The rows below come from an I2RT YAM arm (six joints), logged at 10 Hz.
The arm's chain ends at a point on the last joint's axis. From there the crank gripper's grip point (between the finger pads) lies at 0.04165 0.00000 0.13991 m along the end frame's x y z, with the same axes.
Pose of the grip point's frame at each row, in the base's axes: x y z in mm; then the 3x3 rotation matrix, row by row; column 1 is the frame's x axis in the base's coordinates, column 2 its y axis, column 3 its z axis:
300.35, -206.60, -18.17; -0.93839, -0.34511, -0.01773; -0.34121, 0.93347, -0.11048; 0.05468, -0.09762, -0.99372
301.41, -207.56, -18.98; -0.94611, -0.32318, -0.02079; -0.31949, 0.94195, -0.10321; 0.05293, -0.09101, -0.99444
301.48, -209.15, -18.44; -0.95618, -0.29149, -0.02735; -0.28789, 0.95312, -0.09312; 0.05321, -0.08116, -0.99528
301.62, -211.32, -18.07; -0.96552, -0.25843, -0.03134; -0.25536, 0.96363, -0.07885; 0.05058, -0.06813, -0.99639
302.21, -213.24, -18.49; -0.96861, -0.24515, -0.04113; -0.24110, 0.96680, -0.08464; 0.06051, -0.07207, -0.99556
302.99, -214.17, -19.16; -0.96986, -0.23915, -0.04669; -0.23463, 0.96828, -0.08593; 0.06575, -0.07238, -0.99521
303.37, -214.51, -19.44; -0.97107, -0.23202, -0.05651; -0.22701, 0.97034, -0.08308; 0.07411, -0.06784, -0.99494
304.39, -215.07, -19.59; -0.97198, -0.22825, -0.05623; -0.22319, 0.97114, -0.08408; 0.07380, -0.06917, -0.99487
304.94, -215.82, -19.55; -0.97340, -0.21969, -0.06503; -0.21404, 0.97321, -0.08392; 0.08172, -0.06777, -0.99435
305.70, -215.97, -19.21; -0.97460, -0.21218, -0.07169; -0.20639, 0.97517, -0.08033; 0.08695, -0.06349, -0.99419
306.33, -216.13, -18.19; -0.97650, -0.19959, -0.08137; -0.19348, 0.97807, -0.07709; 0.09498, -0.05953, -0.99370
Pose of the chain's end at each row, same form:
341.91, -176.93, 118.58; -0.93839, -0.34511, -0.01773; -0.34121, 0.93347, -0.11048; 0.05468, -0.09762, -0.99372
343.72, -179.81, 117.95; -0.94611, -0.32318, -0.02079; -0.31949, 0.94195, -0.10321; 0.05293, -0.09101, -0.99444
345.13, -184.13, 118.59; -0.95618, -0.29149, -0.02735; -0.28789, 0.95312, -0.09312; 0.05321, -0.08116, -0.99528
346.22, -189.65, 119.23; -0.96552, -0.25843, -0.03134; -0.25536, 0.96363, -0.07885; 0.05058, -0.06813, -0.99639
348.31, -191.36, 118.28; -0.96861, -0.24515, -0.04113; -0.24110, 0.96680, -0.08464; 0.06051, -0.07207, -0.99556
349.92, -192.38, 117.34; -0.96986, -0.23915, -0.04669; -0.23463, 0.96828, -0.08593; 0.06575, -0.07238, -0.99521
351.72, -193.43, 116.68; -0.97107, -0.23202, -0.05651; -0.22701, 0.97034, -0.08308; 0.07411, -0.06784, -0.99494
352.74, -194.01, 116.53; -0.97198, -0.22825, -0.05623; -0.22319, 0.97114, -0.08408; 0.07380, -0.06917, -0.99487
354.58, -195.16, 116.17; -0.97340, -0.21969, -0.06503; -0.21404, 0.97321, -0.08392; 0.08172, -0.06777, -0.99435
356.32, -196.13, 116.27; -0.97460, -0.21218, -0.07169; -0.20639, 0.97517, -0.08033; 0.08695, -0.06349, -0.99419
358.39, -197.29, 116.88; -0.97650, -0.19959, -0.08137; -0.19348, 0.97807, -0.07709; 0.09498, -0.05953, -0.99370

